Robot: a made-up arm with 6 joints.
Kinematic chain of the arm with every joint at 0, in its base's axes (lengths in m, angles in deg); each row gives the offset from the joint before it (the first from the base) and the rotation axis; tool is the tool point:
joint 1: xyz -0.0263 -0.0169 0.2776 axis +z
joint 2: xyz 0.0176 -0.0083 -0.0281 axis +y
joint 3: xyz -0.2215 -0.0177 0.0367 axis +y
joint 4: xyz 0.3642 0.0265 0.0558 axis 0.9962 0 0.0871
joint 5: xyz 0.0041 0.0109 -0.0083 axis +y
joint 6: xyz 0.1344 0.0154 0.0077 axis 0.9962 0 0.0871
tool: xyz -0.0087 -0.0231 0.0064
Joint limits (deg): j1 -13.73..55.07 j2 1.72..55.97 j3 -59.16..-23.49 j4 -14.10..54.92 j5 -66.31..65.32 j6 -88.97..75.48
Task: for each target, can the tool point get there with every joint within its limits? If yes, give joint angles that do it. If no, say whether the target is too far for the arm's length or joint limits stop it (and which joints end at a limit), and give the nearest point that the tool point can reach.
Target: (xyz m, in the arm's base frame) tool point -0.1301 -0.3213 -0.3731
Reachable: no: joint limits stop it (at a limit: joint 1, joint 2, joint 3, joint 4, joint 5, joint 6) | nearest point 0.1925 -0.0898 0.1714 | short by 0.674 m
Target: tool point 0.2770 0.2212 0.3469
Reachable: yes | joints 36.30 47.48 -29.10 5.34 2.90 -36.34
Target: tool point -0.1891 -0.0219 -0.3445
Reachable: no: joint limits stop it (at a limit: joint 1, joint 2, joint 3, joint 5, joint 6) | nearest point 0.0860 0.1853 0.1720 | short by 0.621 m
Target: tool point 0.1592 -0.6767 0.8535
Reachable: no: too far | nearest point 0.1828 -0.1568 0.6633 | short by 0.554 m
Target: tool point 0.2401 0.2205 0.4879
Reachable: yes | joints 34.52 46.01 -55.14 25.95 39.85 26.98
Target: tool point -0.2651 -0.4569 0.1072
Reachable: no: joint limits stop it (at a limit: joint 1, joint 2, joint 3, joint 4, joint 5) | nearest point 0.1952 -0.0943 0.1721 | short by 0.590 m
